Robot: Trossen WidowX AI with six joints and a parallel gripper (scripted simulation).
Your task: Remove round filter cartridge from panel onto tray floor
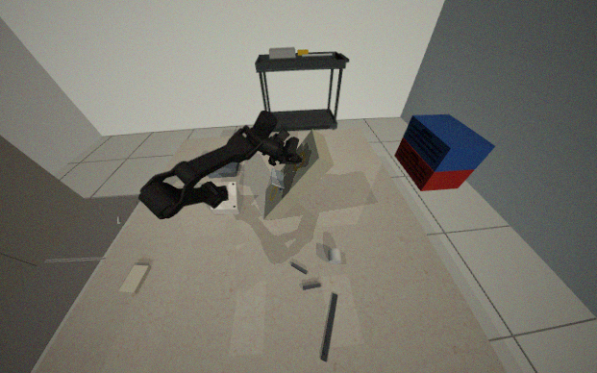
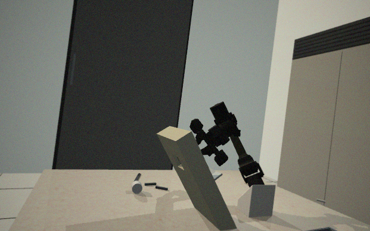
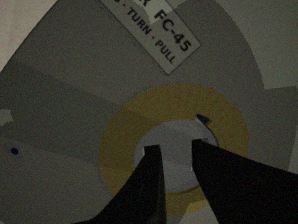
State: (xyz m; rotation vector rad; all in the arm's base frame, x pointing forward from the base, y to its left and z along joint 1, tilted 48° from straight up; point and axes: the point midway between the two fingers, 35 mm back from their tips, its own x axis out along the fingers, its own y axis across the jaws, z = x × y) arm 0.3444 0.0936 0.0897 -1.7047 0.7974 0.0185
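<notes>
Right now the grey round filter cartridge is 1 cm below my gripper tip and 1 cm ahead of it. The rest, counted from my gripper tip: shallow blue-grey bin: 42 cm behind, 29 cm to the left, 23 cm below; then service panel: 8 cm below, 4 cm behind.
</notes>
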